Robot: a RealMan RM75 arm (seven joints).
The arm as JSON. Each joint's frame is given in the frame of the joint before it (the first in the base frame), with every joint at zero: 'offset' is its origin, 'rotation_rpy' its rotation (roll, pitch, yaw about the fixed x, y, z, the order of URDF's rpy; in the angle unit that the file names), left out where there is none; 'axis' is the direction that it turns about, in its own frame. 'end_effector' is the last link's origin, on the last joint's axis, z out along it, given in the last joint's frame.
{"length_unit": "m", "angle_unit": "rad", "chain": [
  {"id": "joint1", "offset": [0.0, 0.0, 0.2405], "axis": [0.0, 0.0, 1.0]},
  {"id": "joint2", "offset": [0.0, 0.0, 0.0], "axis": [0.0, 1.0, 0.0]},
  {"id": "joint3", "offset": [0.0, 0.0, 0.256], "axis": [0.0, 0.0, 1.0]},
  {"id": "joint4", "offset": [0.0, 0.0, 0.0], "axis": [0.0, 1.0, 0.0]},
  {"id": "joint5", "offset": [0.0, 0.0, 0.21], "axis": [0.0, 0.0, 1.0]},
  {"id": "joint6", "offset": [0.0, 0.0, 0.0], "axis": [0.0, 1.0, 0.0]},
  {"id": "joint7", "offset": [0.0, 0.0, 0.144], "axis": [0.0, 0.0, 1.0]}
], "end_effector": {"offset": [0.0, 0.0, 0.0]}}
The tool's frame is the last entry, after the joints.
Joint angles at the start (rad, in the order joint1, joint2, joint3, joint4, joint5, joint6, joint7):
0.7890 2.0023 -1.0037 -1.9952 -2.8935 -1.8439 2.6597
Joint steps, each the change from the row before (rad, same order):
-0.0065 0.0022 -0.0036 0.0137 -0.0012 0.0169 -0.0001
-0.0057 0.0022 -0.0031 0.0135 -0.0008 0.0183 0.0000
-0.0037 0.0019 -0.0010 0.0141 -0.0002 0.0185 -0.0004
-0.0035 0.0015 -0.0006 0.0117 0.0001 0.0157 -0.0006
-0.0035 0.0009 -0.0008 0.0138 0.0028 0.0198 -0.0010
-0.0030 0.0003 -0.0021 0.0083 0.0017 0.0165 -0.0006
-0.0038 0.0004 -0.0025 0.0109 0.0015 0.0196 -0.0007
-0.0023 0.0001 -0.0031 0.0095 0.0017 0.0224 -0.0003
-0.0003 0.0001 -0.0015 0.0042 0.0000 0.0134 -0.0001
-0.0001 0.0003 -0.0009 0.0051 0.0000 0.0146 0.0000
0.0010 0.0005 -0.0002 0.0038 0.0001 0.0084 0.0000
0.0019 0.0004 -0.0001 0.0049 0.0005 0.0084 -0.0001
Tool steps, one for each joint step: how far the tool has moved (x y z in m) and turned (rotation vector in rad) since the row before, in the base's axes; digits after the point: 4 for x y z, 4 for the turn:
0.0028 0.0023 -0.0016 0.0003 0.0020 -0.0044
0.0024 0.0024 -0.0014 0.0015 0.0026 -0.0025
0.0020 0.0026 -0.0011 0.0024 0.0038 -0.0012
0.0018 0.0022 -0.0009 0.0022 0.0032 -0.0010
0.0016 0.0027 -0.0010 0.0023 0.0042 0.0021
0.0008 0.0020 -0.0005 0.0038 0.0018 0.0042
0.0013 0.0024 -0.0007 0.0042 0.0020 0.0036
0.0002 0.0026 -0.0003 0.0070 0.0019 0.0082
-0.0004 0.0016 0.0002 0.0060 0.0007 0.0063
-0.0004 0.0017 0.0002 0.0066 0.0016 0.0063
-0.0005 0.0012 -0.0001 0.0032 0.0015 0.0039
-0.0006 0.0013 -0.0002 0.0024 0.0018 0.0042

